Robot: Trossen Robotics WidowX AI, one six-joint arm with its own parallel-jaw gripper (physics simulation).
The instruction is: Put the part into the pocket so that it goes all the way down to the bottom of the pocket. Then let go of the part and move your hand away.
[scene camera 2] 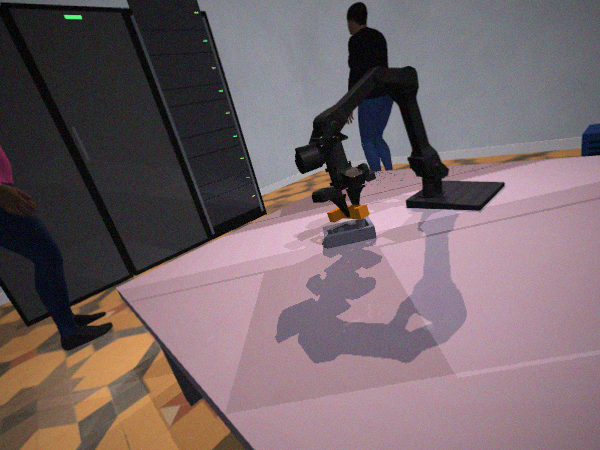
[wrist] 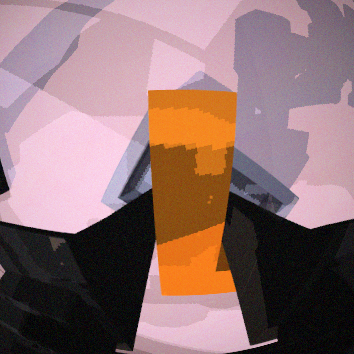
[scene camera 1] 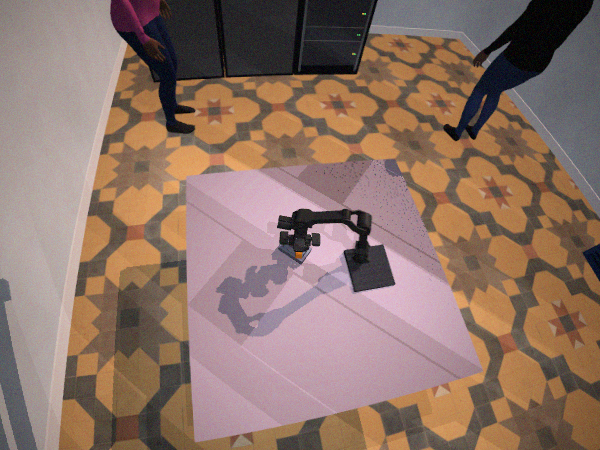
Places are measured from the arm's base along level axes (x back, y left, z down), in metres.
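Pixels of known places: gripper, between the fingertips: [scene camera 2: 353,214] [wrist: 186,195]; arm's base, origin of its link: [scene camera 2: 432,194] [scene camera 1: 360,258].
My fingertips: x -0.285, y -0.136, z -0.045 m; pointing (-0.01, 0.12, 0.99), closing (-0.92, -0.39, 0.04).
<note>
Ahead of a thing's pixels: the offset from my fingertips to its top centre. Level surfaces: height alone.
The orange part {dy -0.010, dx -0.013, dz -0.031 m} [scene camera 1: 299,255] [scene camera 2: 360,212] [wrist: 191,175] is a long block held level between the fingers of my gripper [scene camera 1: 299,248] [scene camera 2: 352,208] [wrist: 186,195], which is shut on it. The grey-blue pocket block {dy -0.023, dx -0.007, dz +0.032 m} [scene camera 1: 286,252] [scene camera 2: 350,240] [wrist: 112,187] sits on the table below. In scene camera 2 the part is a little above the block's rim, not inside. In the wrist view the part's long side is turned at an angle to the pocket's walls and covers the middle of the pocket, so its floor there is hidden.
The pink table top {dz +0.069 m} [scene camera 1: 320,370] [scene camera 2: 500,310] carries the arm's black base plate [scene camera 1: 375,275] [scene camera 2: 465,196], right of the block. The arm's shadow falls across the table. Two people [scene camera 1: 160,65] [scene camera 1: 510,65] and dark cabinets [scene camera 1: 260,40] [scene camera 2: 75,125] stand beyond the table.
</note>
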